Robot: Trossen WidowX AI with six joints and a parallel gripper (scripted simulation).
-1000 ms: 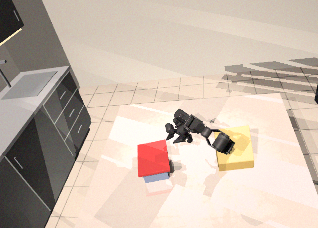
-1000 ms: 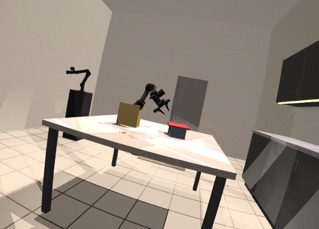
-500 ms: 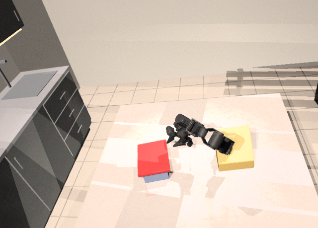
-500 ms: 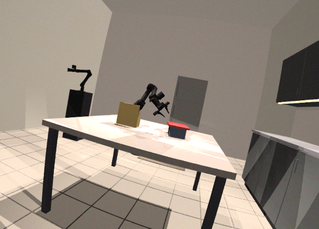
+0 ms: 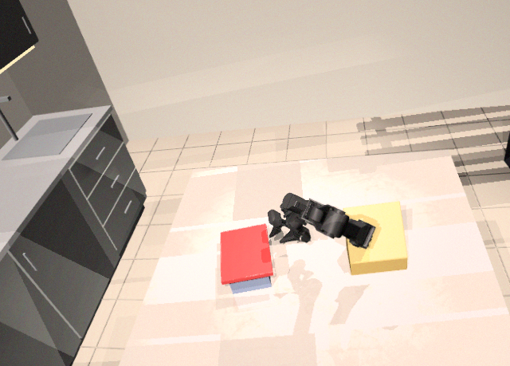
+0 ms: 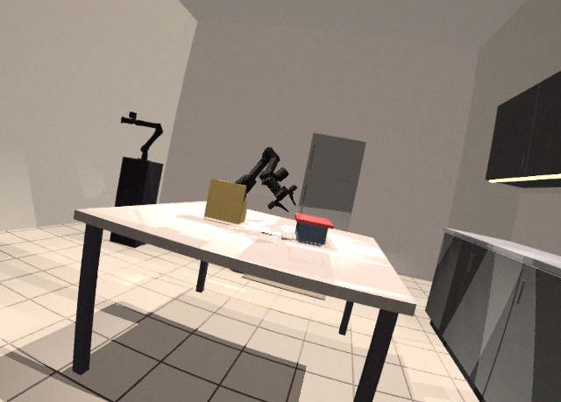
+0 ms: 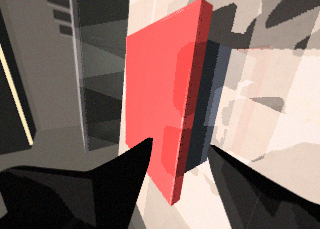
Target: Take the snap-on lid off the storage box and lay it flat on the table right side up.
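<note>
Now: gripper tip 120 mm short of the red lid, 40 mm above it and 10 mm to the right of it. From my gripper tip the other things lie so: storage box: 120 mm ahead, 90 mm below, 10 mm to the left.
</note>
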